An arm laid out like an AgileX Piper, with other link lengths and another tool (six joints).
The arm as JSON. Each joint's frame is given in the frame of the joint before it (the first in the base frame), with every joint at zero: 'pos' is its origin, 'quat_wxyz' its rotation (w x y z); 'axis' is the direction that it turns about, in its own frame. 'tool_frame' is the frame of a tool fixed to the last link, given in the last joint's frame.
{
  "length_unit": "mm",
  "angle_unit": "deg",
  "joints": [
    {
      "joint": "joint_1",
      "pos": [
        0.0,
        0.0,
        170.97
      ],
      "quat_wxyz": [
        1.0,
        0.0,
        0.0,
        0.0
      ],
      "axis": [
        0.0,
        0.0,
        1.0
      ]
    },
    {
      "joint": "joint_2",
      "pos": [
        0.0,
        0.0,
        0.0
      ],
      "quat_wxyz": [
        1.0,
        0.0,
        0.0,
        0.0
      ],
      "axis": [
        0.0,
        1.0,
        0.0
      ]
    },
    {
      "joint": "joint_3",
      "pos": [
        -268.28,
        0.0,
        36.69
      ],
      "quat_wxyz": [
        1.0,
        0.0,
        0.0,
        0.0
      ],
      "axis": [
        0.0,
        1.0,
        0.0
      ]
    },
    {
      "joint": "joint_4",
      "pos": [
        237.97,
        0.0,
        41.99
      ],
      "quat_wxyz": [
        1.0,
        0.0,
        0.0,
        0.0
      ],
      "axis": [
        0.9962,
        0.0,
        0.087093
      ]
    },
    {
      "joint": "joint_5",
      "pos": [
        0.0,
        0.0,
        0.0
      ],
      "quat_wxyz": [
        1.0,
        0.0,
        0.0,
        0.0
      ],
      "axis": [
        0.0,
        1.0,
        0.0
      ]
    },
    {
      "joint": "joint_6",
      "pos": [
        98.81,
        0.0,
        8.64
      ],
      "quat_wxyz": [
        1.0,
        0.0,
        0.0,
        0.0
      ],
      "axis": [
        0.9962,
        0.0,
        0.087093
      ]
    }
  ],
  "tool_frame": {
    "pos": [
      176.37,
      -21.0,
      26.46
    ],
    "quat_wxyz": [
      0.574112,
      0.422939,
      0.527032,
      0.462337
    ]
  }
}
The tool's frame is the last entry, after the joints.
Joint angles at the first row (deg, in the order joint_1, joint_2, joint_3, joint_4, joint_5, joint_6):
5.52 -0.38 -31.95 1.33 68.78 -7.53
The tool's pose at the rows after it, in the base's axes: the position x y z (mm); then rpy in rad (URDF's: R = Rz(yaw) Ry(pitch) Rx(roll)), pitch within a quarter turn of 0, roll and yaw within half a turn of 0:
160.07 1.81 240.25 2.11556 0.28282 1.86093
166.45 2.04 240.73 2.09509 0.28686 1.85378
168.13 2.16 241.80 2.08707 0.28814 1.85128
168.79 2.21 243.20 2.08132 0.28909 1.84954
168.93 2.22 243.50 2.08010 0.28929 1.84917
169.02 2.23 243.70 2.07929 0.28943 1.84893
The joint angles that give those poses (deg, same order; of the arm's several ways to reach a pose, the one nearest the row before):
5.51 -0.38 -31.28 1.33 66.48 -7.65
5.52 -0.38 -29.87 1.27 63.92 -7.65
5.52 -0.38 -29.59 1.26 63.20 -7.65
5.52 -0.38 -29.59 1.27 62.88 -7.65
5.52 -0.38 -29.59 1.27 62.81 -7.65
5.51 -0.38 -29.59 1.27 62.77 -7.65

